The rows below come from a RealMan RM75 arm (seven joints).
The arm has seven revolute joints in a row. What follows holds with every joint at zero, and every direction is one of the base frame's.
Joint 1 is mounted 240.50 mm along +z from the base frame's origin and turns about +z.
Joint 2 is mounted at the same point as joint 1 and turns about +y.
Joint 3 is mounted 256.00 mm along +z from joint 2 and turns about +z.
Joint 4 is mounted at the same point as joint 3 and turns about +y.
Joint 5 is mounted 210.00 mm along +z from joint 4 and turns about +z.
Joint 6 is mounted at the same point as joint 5 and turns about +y.
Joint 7 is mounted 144.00 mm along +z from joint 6 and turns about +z.
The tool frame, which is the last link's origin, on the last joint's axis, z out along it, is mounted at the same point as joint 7; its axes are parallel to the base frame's.
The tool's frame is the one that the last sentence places.
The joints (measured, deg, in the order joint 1, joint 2, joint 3, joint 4, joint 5, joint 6, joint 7), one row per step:
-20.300 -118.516 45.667 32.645 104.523 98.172 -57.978
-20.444 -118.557 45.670 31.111 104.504 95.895 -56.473
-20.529 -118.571 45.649 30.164 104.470 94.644 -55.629
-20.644 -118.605 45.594 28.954 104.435 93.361 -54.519
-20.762 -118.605 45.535 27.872 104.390 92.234 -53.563
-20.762 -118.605 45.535 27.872 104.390 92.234 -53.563
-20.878 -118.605 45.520 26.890 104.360 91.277 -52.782
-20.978 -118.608 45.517 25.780 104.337 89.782 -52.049
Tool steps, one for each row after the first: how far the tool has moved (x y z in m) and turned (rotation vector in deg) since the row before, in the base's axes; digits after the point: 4 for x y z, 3 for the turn. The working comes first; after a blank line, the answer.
Tool pose at each row, in the base's axes (x y z in m, rotation vector in deg; the steps are taken from these numbers as rounded here):
-0.2854 0.2634 -0.0095 -156.998 -18.665 -51.113
-0.2897 0.2649 -0.0147 -155.953 -19.203 -49.373
-0.2921 0.2655 -0.0177 -155.378 -19.596 -48.455
-0.2946 0.2657 -0.0214 -154.805 -19.937 -47.601
-0.2969 0.2658 -0.0246 -154.316 -20.257 -46.817
-0.2969 0.2658 -0.0246 -154.316 -20.257 -46.817
-0.2988 0.2657 -0.0275 -153.981 -20.619 -46.165
-0.3019 0.2659 -0.0311 -153.466 -21.429 -44.969

-0.0043 0.0015 -0.0052 1.101 1.011 0.983
-0.0024 0.0006 -0.0030 0.562 0.524 0.596
-0.0025 0.0002 -0.0037 0.560 0.488 0.553
-0.0023 0.0001 -0.0032 0.475 0.453 0.501
0.0000 0.0000 0.0000 0.000 0.000 0.000
-0.0019 -0.0001 -0.0029 0.297 0.374 0.454
-0.0031 0.0002 -0.0036 0.402 0.678 0.892

